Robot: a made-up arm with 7 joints.
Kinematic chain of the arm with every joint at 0, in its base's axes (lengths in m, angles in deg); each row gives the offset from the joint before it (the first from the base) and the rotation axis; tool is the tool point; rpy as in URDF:
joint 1: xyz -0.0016 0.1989 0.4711 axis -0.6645 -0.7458 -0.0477
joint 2: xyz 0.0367 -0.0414 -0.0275 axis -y
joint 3: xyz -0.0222 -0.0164 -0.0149 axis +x
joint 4: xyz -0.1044 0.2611 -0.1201 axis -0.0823 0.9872 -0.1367
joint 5: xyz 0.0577 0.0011 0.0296 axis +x
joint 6: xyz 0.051 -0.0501 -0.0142 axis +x
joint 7: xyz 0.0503 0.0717 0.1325 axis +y
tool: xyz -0.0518 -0.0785 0.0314 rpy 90 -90 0
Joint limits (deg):
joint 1: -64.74..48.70
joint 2: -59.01..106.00
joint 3: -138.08..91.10
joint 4: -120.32..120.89
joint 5: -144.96..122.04
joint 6: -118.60..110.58
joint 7: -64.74..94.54
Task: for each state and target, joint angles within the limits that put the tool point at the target. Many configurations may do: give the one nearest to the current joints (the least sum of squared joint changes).
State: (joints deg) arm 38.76 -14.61 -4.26 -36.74 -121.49 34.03 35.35
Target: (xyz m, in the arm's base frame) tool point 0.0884 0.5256 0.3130
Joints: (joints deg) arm 48.70 -18.26 -3.37 -9.37 -105.00 42.06 37.76
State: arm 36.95 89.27 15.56 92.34 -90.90 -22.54 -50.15
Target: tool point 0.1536 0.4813 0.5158
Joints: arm 14.79 106.00 9.03 73.89 -68.42 14.19 -34.62
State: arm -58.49 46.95 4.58 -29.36 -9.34 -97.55 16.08
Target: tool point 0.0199 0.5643 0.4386
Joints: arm -49.02 32.85 -11.34 -30.46 -12.94 -98.81 6.58
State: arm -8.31 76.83 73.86 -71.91 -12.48 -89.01 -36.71
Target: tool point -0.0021 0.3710 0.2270
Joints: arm 26.07 102.72 32.35 -73.68 -15.68 -90.81 -45.37
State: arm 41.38 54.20 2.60 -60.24 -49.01 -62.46 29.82
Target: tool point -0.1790 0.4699 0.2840
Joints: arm 21.44 47.71 23.16 -78.88 -43.95 -43.37 39.68
